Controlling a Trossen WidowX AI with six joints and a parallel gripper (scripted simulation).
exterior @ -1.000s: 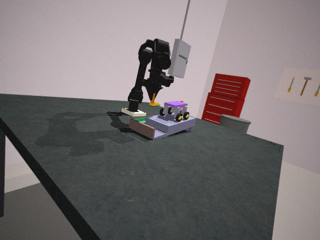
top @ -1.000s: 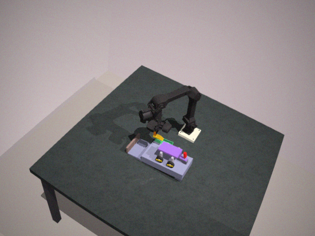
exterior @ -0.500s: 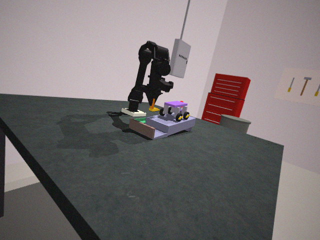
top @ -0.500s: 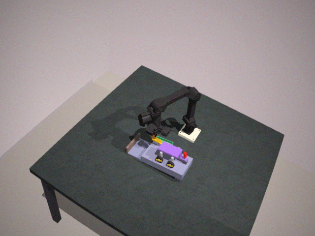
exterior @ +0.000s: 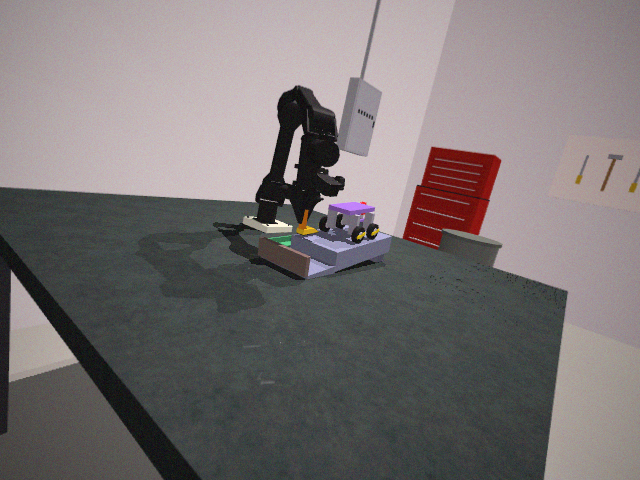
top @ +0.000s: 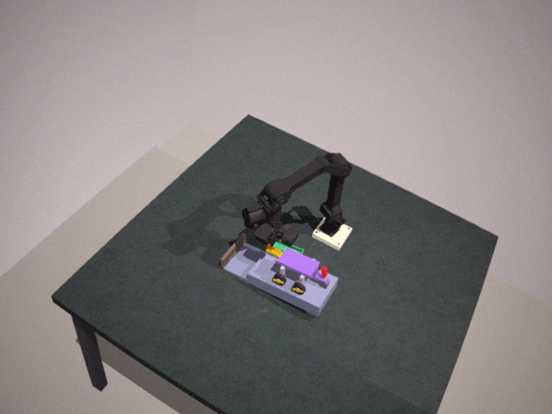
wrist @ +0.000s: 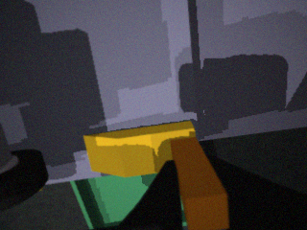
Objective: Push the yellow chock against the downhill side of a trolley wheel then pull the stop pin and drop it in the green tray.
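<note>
Now: gripper tip 230 mm to the right of the red-headed stop pin and 30 mm below it. From my gripper tip the other things lie so: yellow chock: 20 mm to the left, 10 mm below; green tray: 100 mm below, 80 mm behind, 30 mm to the left; brown end wall: 100 mm to the right, 70 mm ahead, 60 mm below.
</note>
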